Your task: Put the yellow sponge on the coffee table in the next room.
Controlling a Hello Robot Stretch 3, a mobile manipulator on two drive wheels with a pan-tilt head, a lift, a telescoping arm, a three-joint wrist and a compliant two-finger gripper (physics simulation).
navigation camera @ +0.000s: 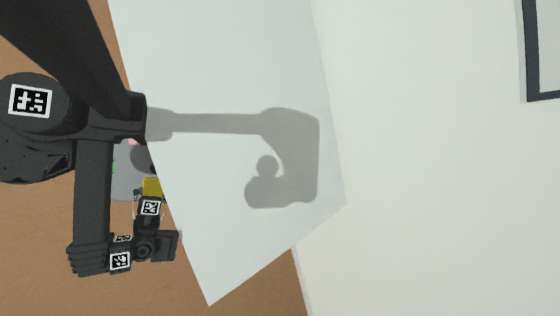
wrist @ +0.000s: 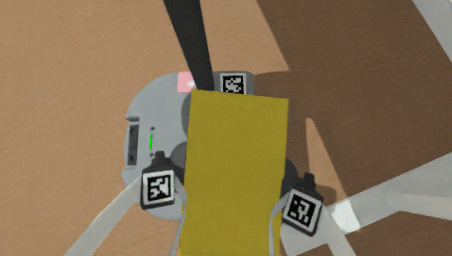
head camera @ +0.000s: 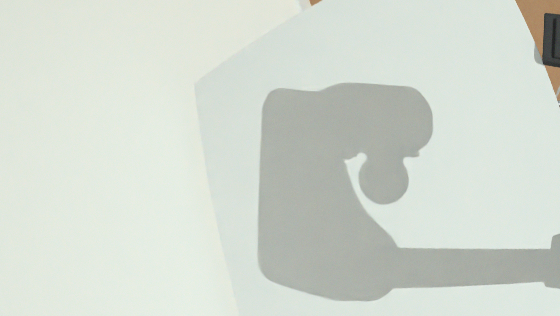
Observation:
In view: the gripper (navigation camera: 152, 190), a yellow sponge (wrist: 235, 160) and a white panel on feet (head camera: 349, 157).
The gripper is seen too in the wrist view (wrist: 231, 166). The white panel on feet is seen too in the navigation camera view (navigation camera: 239, 127). The head camera view misses the yellow sponge: it is out of frame.

